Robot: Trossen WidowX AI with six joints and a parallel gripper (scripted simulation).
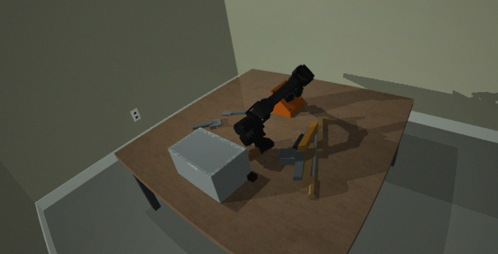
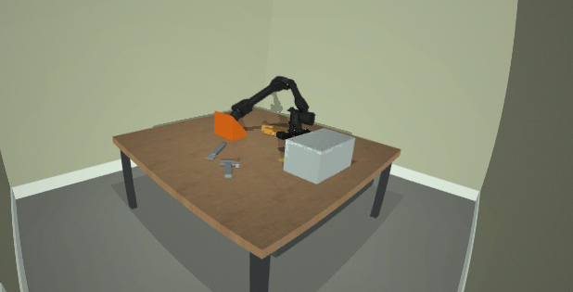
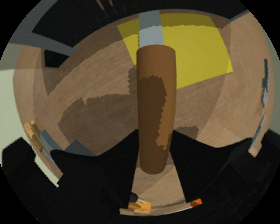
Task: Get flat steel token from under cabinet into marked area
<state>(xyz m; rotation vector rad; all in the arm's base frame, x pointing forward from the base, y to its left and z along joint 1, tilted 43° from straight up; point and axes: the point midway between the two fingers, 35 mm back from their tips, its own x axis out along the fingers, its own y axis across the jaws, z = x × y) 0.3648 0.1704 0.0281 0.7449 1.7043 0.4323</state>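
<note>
The orange bar is 22 cm behind my gripper tip, 12 cm to the left of it and 1 cm above it. Round my gripper tip: grey block 4 cm behind, 13 cm to the left, 1 cm above; wooden stick 5 cm behind, 24 cm to the left; grey t-piece 42 cm to the right.
</note>
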